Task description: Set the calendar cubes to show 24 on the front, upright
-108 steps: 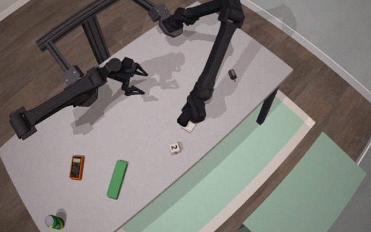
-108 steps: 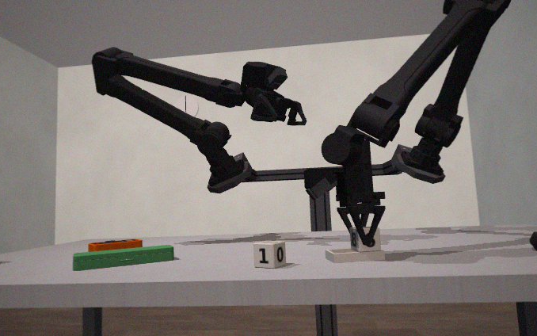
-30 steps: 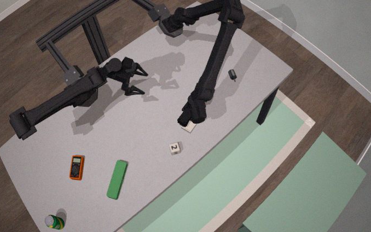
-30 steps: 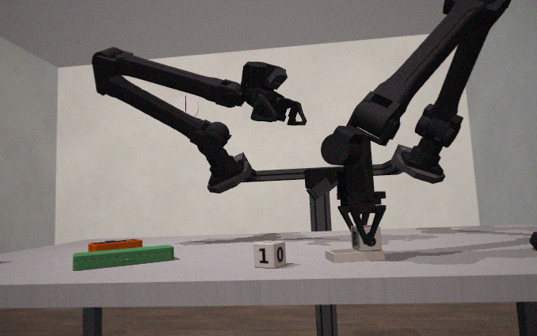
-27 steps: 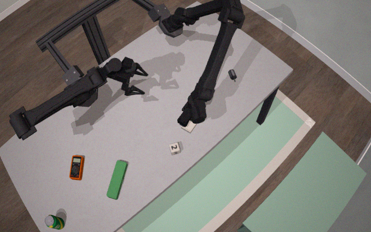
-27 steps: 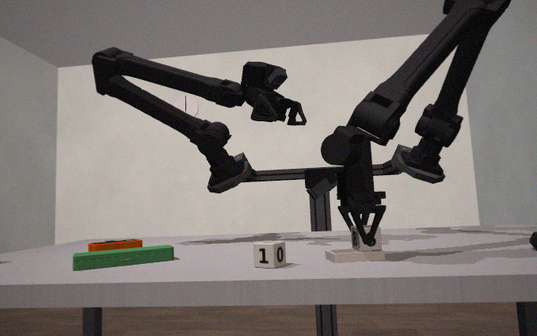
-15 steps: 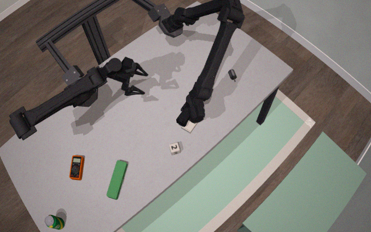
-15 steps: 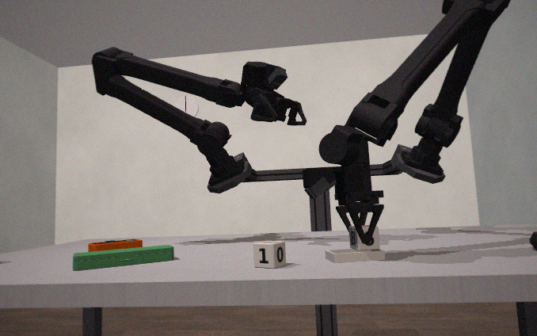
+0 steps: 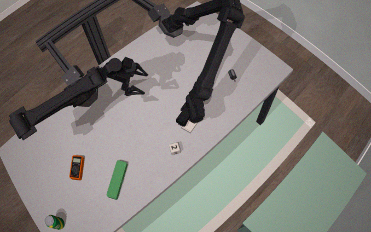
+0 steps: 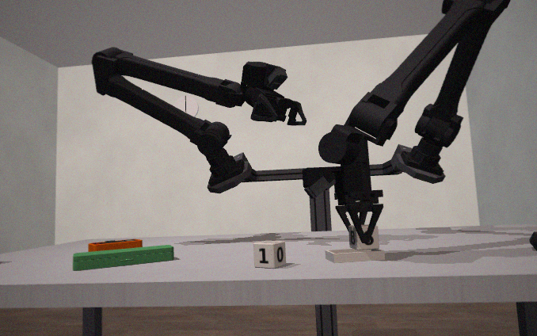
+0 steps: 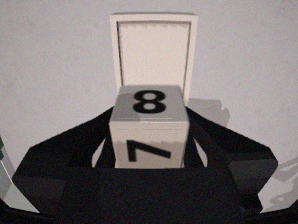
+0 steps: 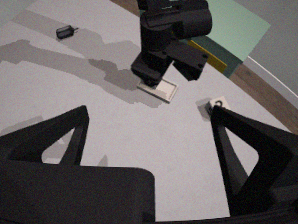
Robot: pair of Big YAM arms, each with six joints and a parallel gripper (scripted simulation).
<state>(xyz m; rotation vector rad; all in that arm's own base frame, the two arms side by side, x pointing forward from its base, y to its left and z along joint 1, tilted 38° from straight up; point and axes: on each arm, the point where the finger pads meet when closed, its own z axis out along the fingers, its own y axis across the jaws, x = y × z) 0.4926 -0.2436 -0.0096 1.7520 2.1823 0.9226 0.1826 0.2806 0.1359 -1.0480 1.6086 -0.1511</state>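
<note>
Right now my left hand is 3 cm above the calendar tray and 2 cm to the left of it. The rest, counted from my left hand: green box (50 cm to the right, 4 cm behind, 3 cm below); dark object (36 cm to the left, 3 cm behind, 2 cm below).
</note>
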